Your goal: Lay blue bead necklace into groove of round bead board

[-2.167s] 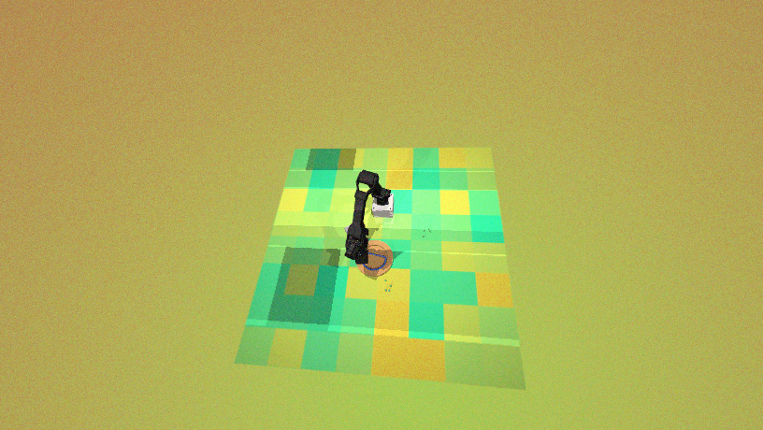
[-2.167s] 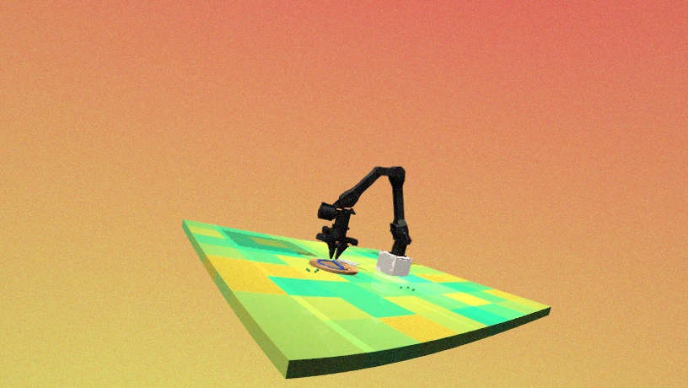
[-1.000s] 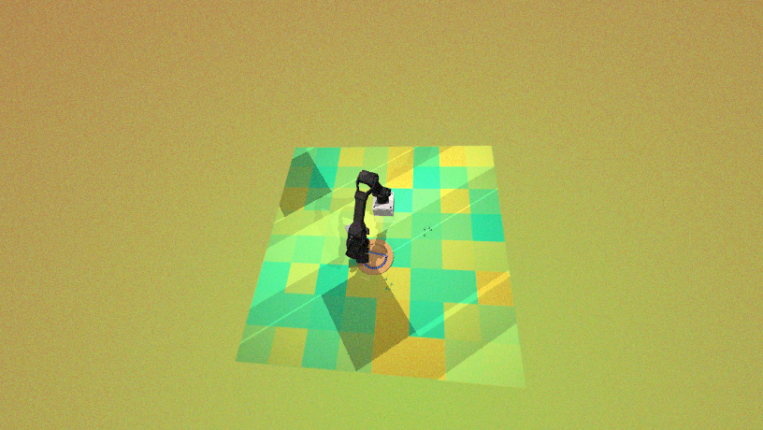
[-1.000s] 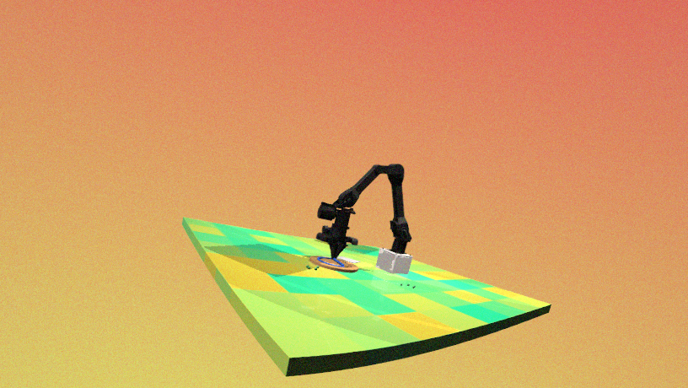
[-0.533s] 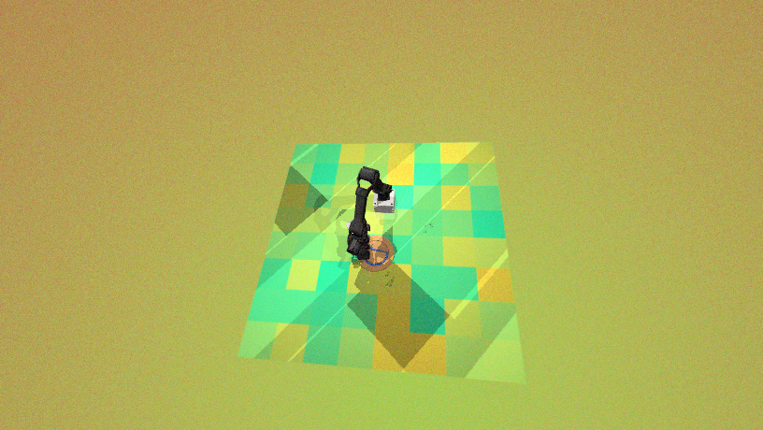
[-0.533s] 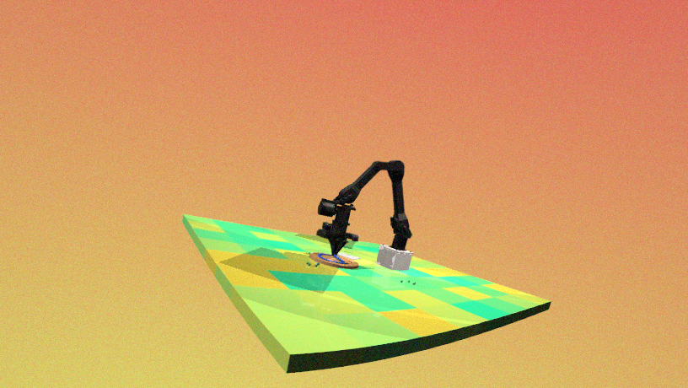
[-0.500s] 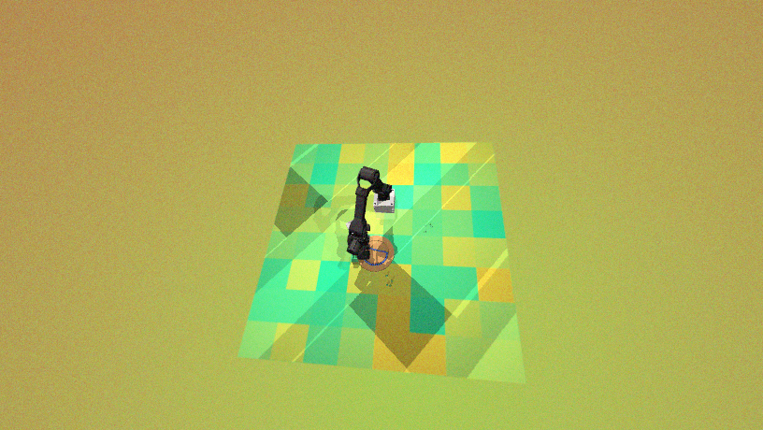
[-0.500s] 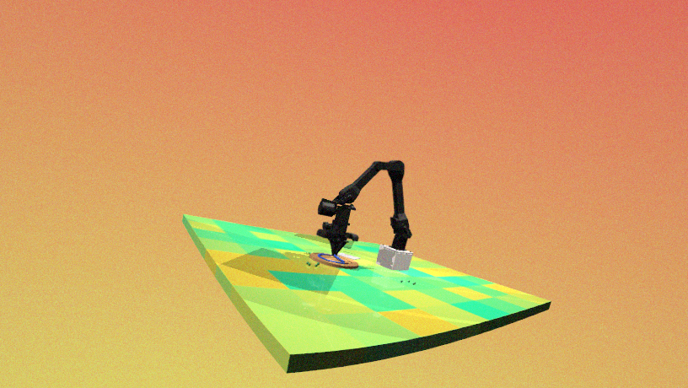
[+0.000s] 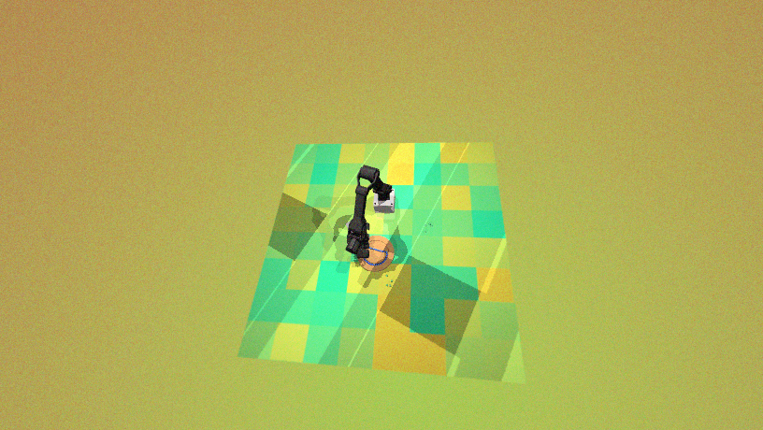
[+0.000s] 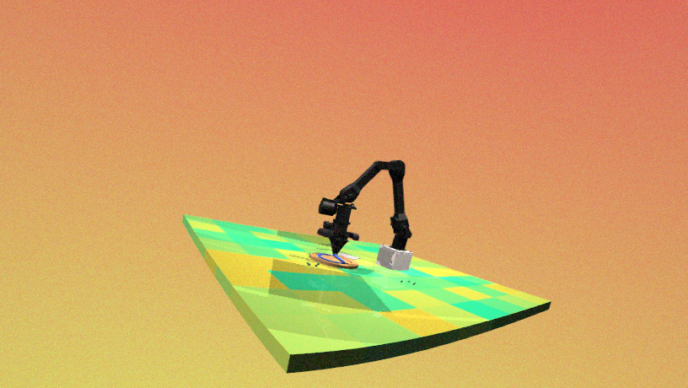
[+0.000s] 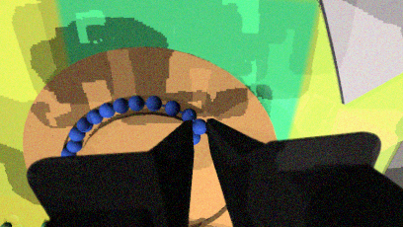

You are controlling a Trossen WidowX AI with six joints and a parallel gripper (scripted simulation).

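My gripper tip is 50 mm to the right of the round bead board, 40 mm short of it and 10 mm above it. The rest, counted from my gripper tip: flat grey piece 140 mm behind, 60 mm to the right, 20 mm below.
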